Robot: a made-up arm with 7 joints. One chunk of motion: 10 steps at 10 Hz.
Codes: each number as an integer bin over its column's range. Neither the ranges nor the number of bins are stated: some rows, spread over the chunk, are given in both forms.
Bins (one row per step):
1: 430 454 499 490 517 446
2: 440 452 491 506 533 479
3: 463 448 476 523 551 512
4: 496 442 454 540 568 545
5: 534 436 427 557 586 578
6: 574 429 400 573 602 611
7: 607 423 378 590 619 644
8: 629 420 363 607 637 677
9: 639 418 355 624 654 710
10: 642 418 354 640 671 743
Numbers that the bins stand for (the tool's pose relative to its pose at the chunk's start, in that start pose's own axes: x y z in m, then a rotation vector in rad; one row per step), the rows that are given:
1: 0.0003 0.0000 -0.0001 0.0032 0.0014 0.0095
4: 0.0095 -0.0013 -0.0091 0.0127 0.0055 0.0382
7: 0.0251 -0.0034 -0.0243 0.0222 0.0096 0.0669
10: 0.0300 -0.0040 -0.0291 0.0317 0.0137 0.0957
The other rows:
2: 0.0017 -0.0002 -0.0017 0.0062 0.0027 0.0190
3: 0.0049 -0.0007 -0.0047 0.0095 0.0041 0.0286
5: 0.0148 -0.0020 -0.0145 0.0159 0.0069 0.0478
6: 0.0204 -0.0028 -0.0199 0.0190 0.0082 0.0574
8: 0.0281 -0.0038 -0.0273 0.0254 0.0110 0.0765
9: 0.0295 -0.0040 -0.0289 0.0287 0.0124 0.0861

